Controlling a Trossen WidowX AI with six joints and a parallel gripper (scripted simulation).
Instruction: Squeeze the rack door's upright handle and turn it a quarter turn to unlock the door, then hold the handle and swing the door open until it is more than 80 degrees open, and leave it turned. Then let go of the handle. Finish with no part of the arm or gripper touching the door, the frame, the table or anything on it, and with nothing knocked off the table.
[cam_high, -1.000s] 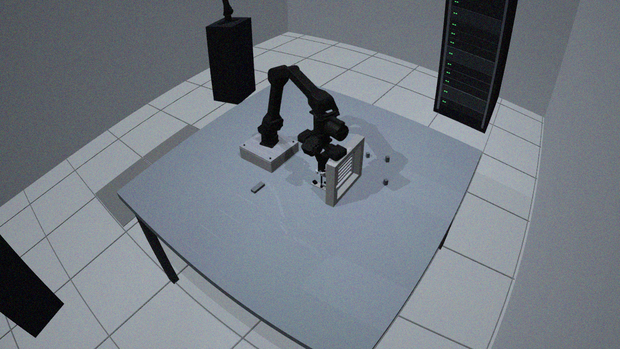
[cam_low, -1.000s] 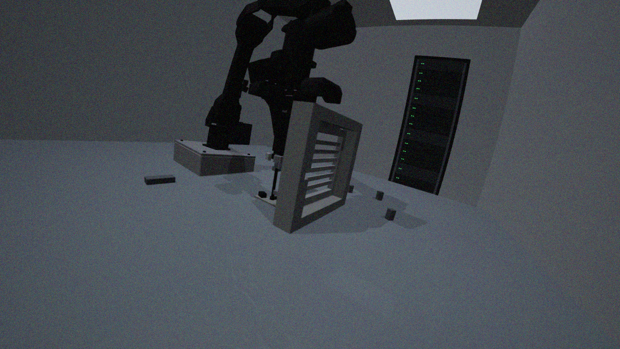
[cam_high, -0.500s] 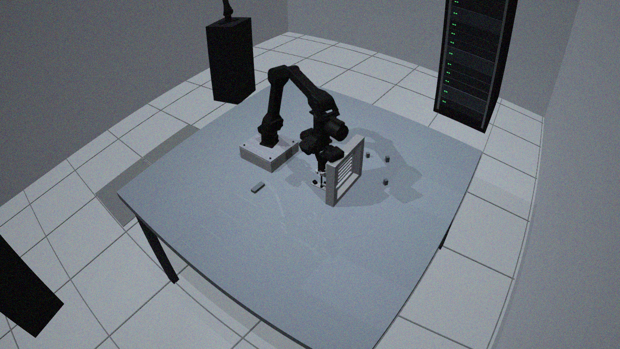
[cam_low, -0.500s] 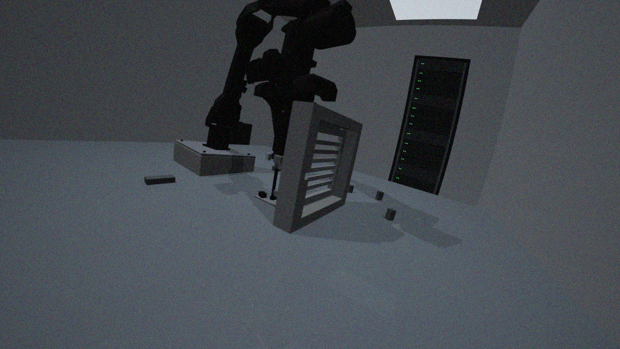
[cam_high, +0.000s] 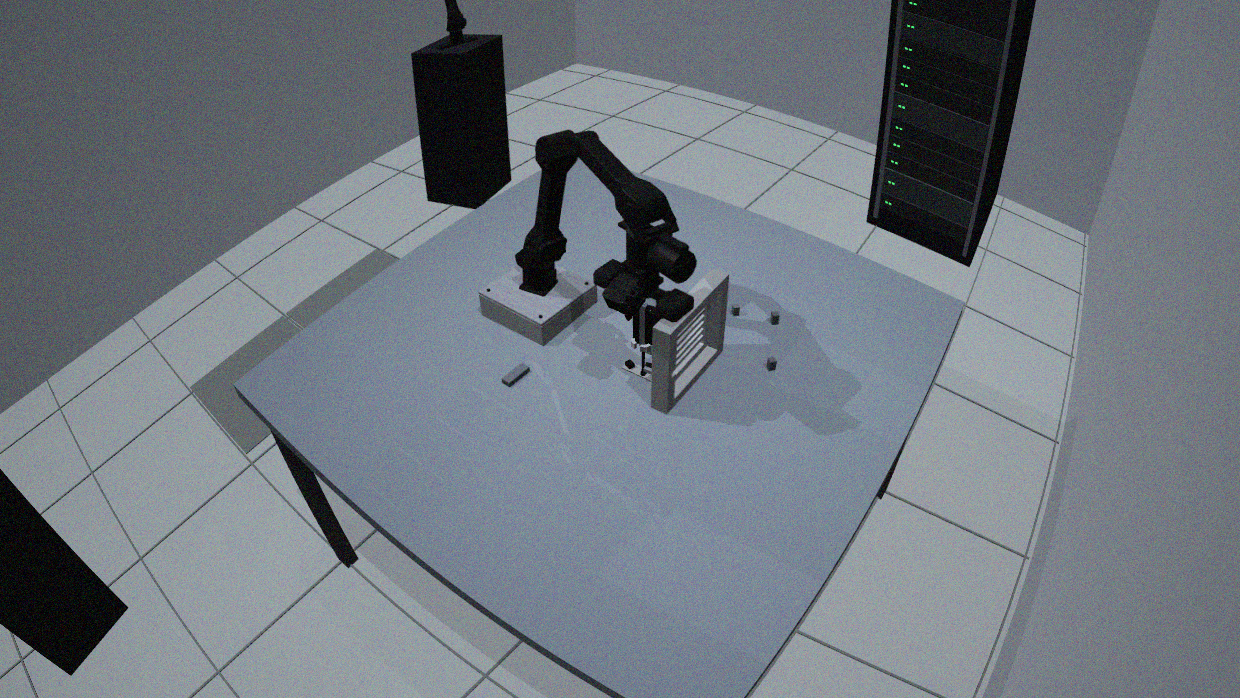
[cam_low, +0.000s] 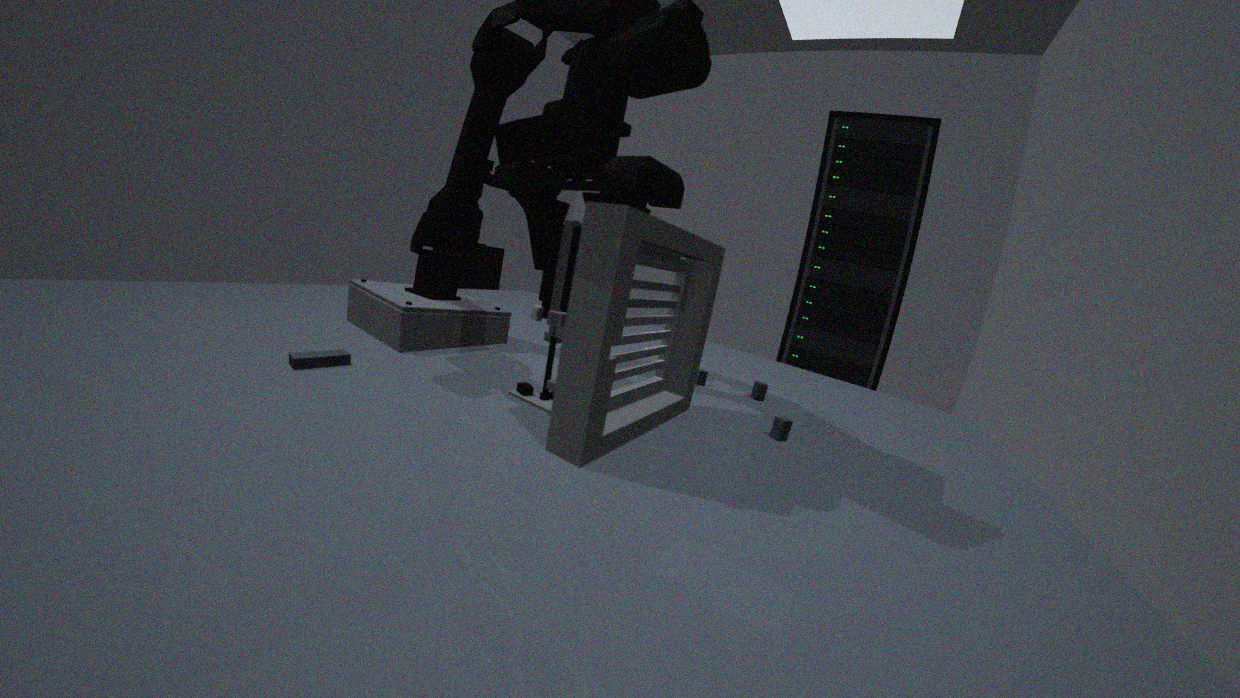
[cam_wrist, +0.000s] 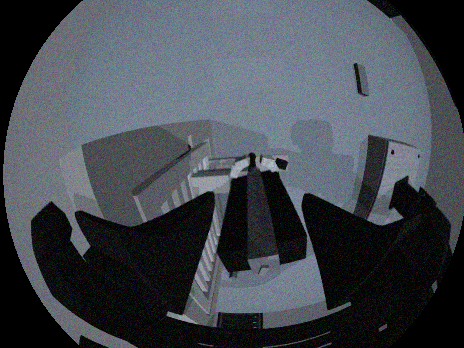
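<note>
Right now my gripper tip is 1 cm to the right of the upright handle and 3 cm above it. Also, from my gripper tip: flat grey block 23 cm behind, 9 cm to the right, 13 cm below.
</note>
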